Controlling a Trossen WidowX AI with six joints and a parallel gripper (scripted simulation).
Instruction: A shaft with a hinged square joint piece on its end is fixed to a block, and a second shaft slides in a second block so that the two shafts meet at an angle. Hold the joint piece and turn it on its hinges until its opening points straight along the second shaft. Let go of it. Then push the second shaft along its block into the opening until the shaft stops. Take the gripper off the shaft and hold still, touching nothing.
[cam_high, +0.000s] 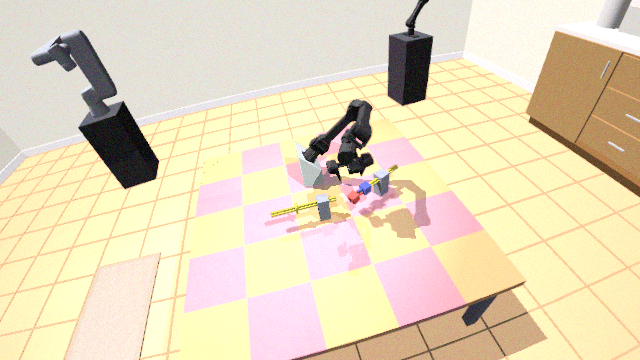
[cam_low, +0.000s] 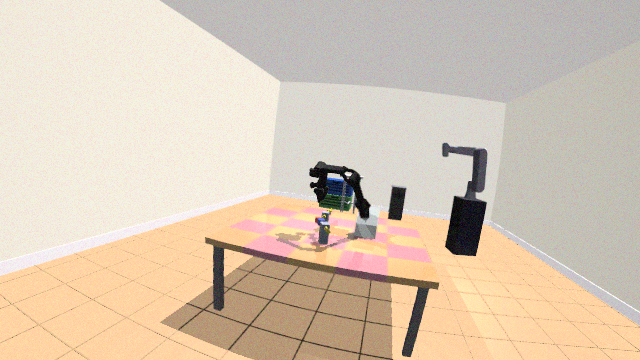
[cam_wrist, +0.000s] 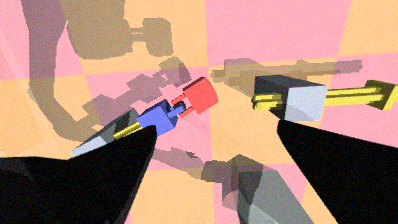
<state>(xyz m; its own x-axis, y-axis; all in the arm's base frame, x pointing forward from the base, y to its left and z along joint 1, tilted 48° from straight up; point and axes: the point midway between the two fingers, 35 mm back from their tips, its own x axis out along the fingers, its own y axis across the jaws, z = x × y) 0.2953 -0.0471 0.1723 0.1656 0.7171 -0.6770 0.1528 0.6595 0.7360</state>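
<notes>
The dark red joint piece lies 130 mm below my gripper tip and 20 mm to the left of it.
</notes>
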